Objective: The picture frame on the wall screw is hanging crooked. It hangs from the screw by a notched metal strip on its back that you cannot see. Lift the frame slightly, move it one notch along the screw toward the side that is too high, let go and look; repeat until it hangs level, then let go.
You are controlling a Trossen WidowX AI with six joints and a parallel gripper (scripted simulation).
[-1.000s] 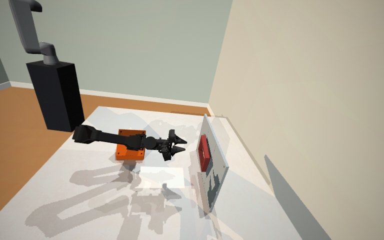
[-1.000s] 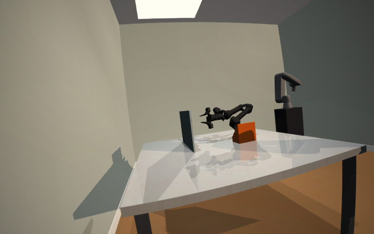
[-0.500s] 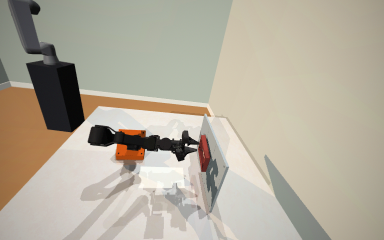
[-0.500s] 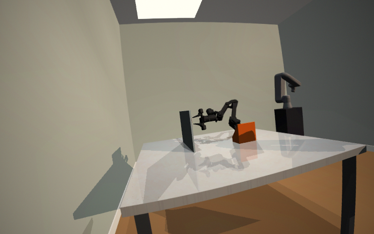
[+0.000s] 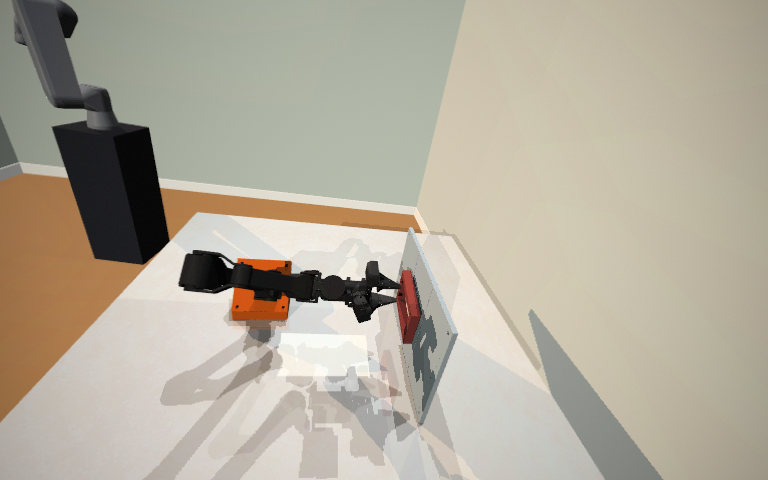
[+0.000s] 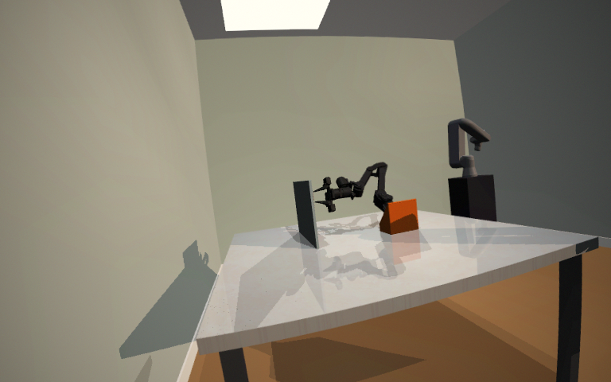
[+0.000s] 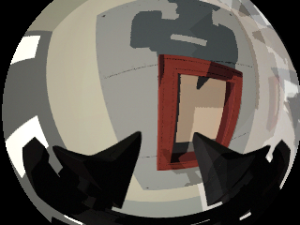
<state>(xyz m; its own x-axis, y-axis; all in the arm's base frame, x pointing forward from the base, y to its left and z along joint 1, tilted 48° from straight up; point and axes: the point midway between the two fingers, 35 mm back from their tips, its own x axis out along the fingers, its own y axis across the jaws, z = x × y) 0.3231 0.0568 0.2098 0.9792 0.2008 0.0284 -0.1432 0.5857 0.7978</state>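
Right now my gripper tip is 4 cm short of the red picture frame, 2 cm to the right of it and 5 cm above it. Round my gripper tip: grey wall panel (5 cm ahead, 1 cm to the left, 6 cm below).
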